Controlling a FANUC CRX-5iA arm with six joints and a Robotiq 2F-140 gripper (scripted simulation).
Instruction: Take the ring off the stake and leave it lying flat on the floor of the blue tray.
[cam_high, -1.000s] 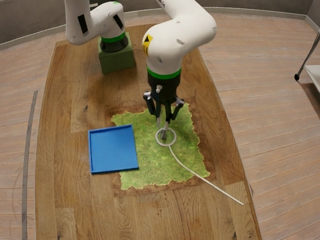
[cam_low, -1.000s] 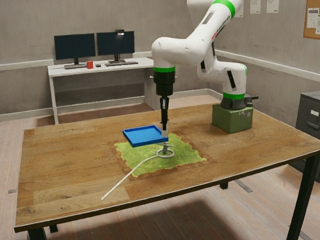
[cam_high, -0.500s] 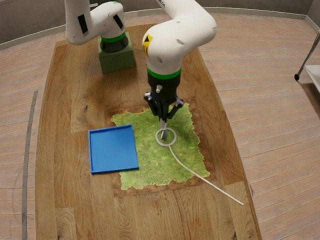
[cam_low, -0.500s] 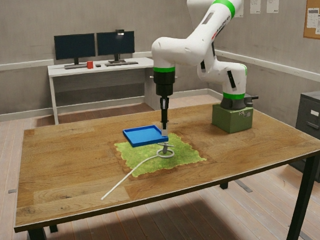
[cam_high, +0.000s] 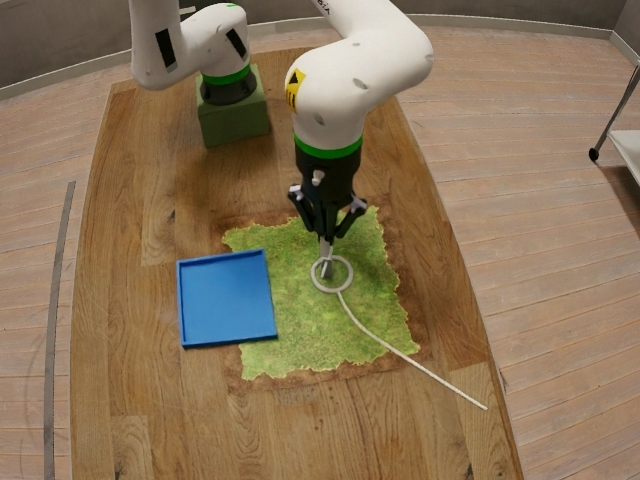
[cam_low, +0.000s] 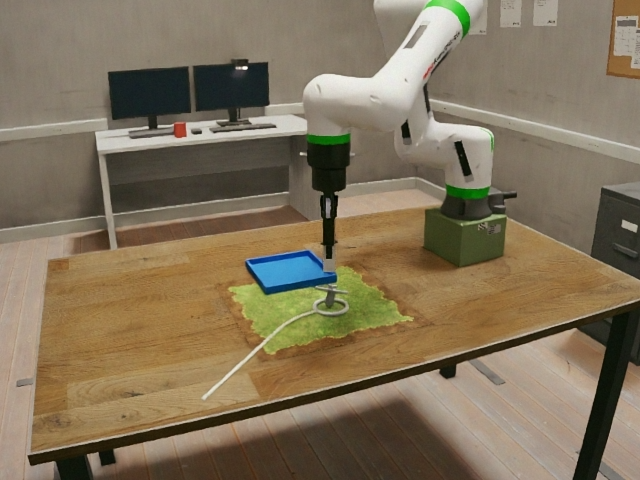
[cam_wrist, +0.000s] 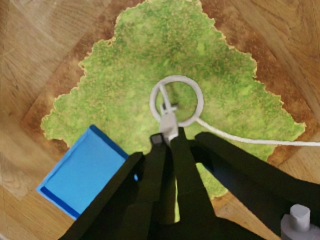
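My hand is 10 cm above the grey stake. Round my hand: blue tray 21 cm to the right, 12 cm below, 3 cm ahead; then ring 12 cm below, 1 cm to the left.
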